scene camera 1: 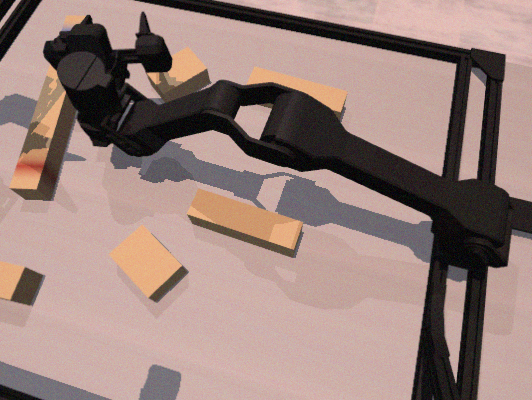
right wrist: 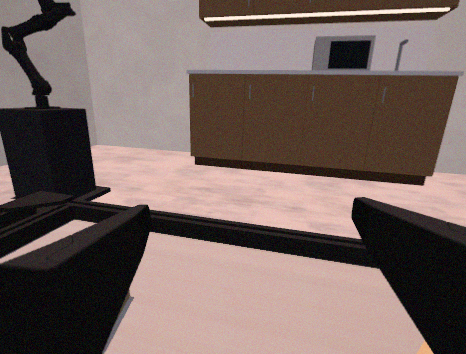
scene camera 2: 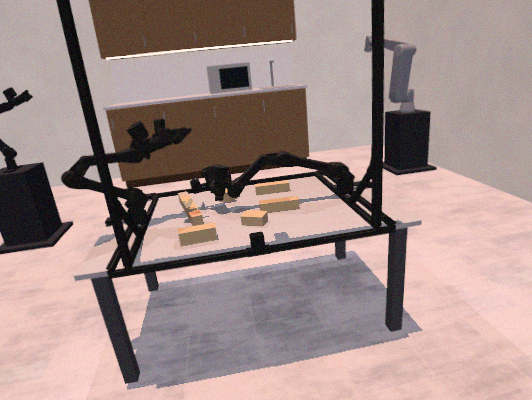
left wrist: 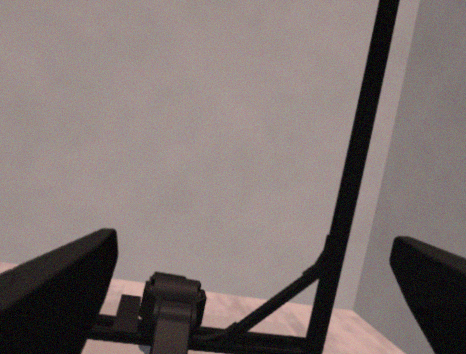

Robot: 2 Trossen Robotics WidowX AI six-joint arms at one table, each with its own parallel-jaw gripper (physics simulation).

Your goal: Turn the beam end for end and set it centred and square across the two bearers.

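Frame: origin at the left arm's base, x ahead, y down, z left, level; centimetres.
Seen in the pictures: left gripper, between the fingertips: (scene camera 2: 188, 128) (left wrist: 257, 246); right gripper, between the fingertips: (scene camera 1: 116, 14) (right wrist: 251, 210); left arm's base, origin of its link: (scene camera 2: 138, 221); right arm's base, origin of its link: (scene camera 1: 462, 247) (scene camera 2: 345, 191).
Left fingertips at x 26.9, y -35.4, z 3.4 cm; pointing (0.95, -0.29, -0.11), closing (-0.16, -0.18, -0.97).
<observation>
Pixels of each thing's top centre, then the offset from my left fingertips to it.
- long wooden beam, centre of its top: (scene camera 1: 52, 93) (scene camera 2: 188, 202) dz +4.4, dx -5.6, dy +32.9 cm
- short block, centre of its top: (scene camera 1: 145, 259) (scene camera 2: 254, 213) dz -18.2, dx +20.8, dy +33.5 cm
- further block, centre of its top: (scene camera 2: 196, 228) dz -26.8, dx -1.3, dy +32.3 cm
The long wooden beam (scene camera 1: 56, 145) (scene camera 2: 191, 209) lies at the left of scene camera 1, its near end tinted red and its far end bluish; my right gripper hides part of it. Two parallel wooden blocks, apparently the bearers, lie apart: one (scene camera 1: 245, 222) (scene camera 2: 279, 204) nearer the middle, the other (scene camera 1: 300, 86) (scene camera 2: 272, 188) farther back, partly behind my right arm in scene camera 1. My right gripper (scene camera 1: 116, 19) (right wrist: 251, 210) is open and empty, above the table near the beam's far end. My left gripper (scene camera 2: 186, 133) (left wrist: 257, 246) is open and empty, raised high above the table.
A short block (scene camera 1: 149, 262) (scene camera 2: 254, 218) lies askew in front of the nearer bearer. Another block (scene camera 1: 187, 65) lies beside my right gripper. A further block (scene camera 1: 11, 281) (scene camera 2: 197, 234) is near the front left. The black frame rail (scene camera 1: 320, 27) (scene camera 2: 310, 239) edges the table.
</observation>
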